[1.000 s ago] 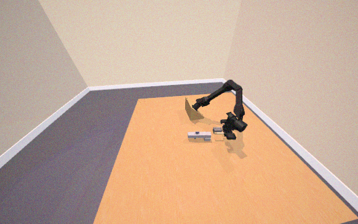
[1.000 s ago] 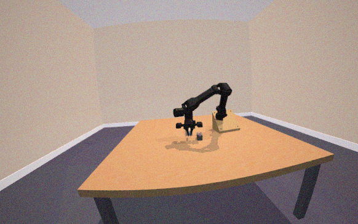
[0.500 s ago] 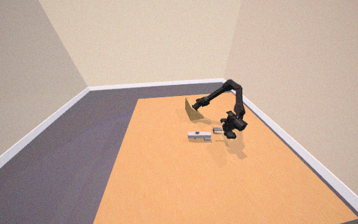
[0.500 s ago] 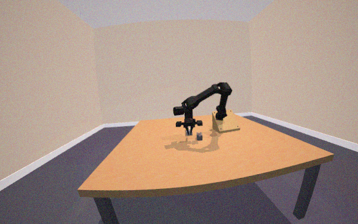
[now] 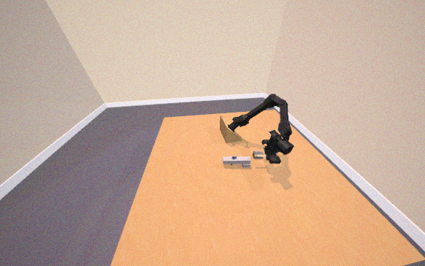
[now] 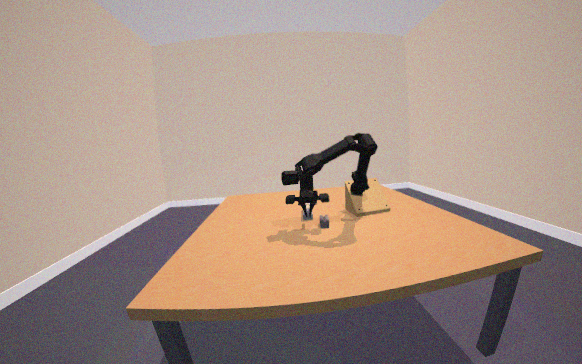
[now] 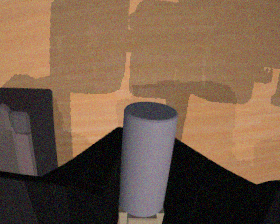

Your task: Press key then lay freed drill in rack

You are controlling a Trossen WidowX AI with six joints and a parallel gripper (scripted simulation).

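My gripper tip is now 4 cm to the left of the drill and 3 cm below it. From my gripper tip the other things lie so: blue key: 23 cm to the right; grey holder block: 20 cm to the right, 2 cm below; dark grey rack: 7 cm behind, 4 cm below, 3 cm to the right.
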